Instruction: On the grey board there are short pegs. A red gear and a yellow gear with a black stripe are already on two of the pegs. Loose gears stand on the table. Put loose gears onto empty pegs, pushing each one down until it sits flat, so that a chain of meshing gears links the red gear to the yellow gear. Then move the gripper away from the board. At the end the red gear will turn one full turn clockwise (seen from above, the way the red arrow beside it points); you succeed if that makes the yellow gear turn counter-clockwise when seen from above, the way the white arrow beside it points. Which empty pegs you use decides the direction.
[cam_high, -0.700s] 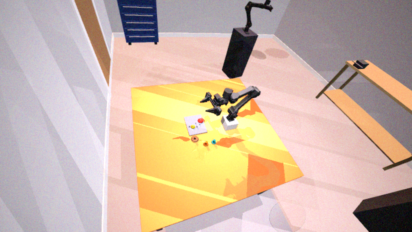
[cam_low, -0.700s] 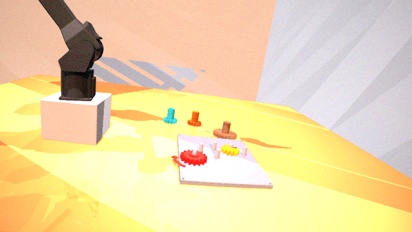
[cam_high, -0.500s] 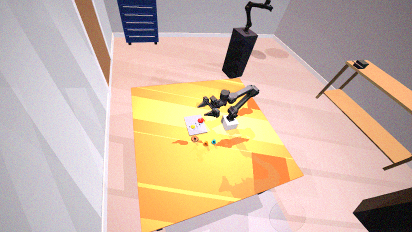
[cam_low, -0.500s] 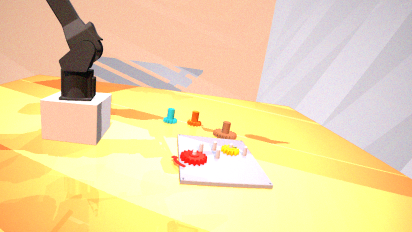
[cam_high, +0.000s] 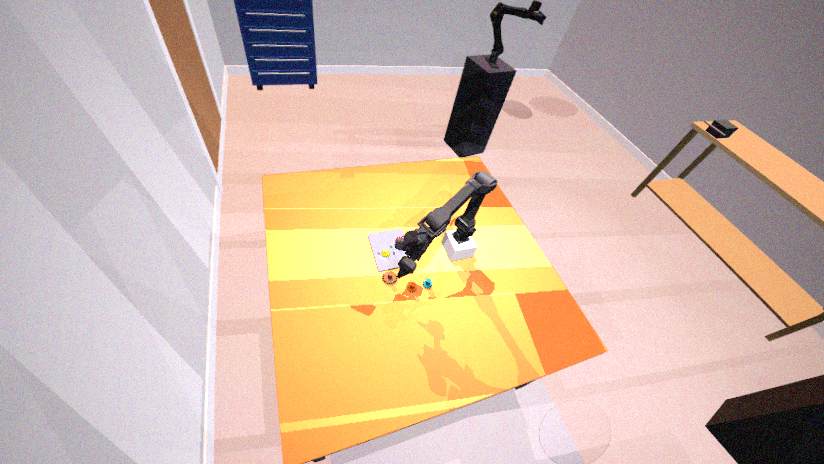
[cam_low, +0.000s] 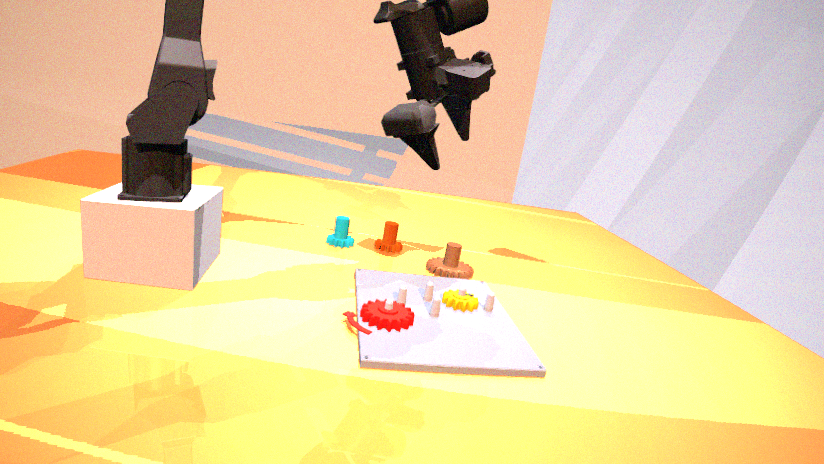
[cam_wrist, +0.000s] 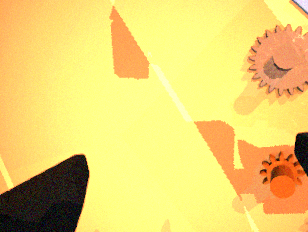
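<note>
Now: the orange gear 14 cm below my gripper tip, 7 cm behind it and 2 cm to the left of it. From my gripper tip the other things lie so: brown gear: 14 cm below, 6 cm to the right; teal gear: 14 cm below, 14 cm behind, 3 cm to the left; yellow gear: 18 cm to the right, 14 cm below, 4 cm behind.
</note>
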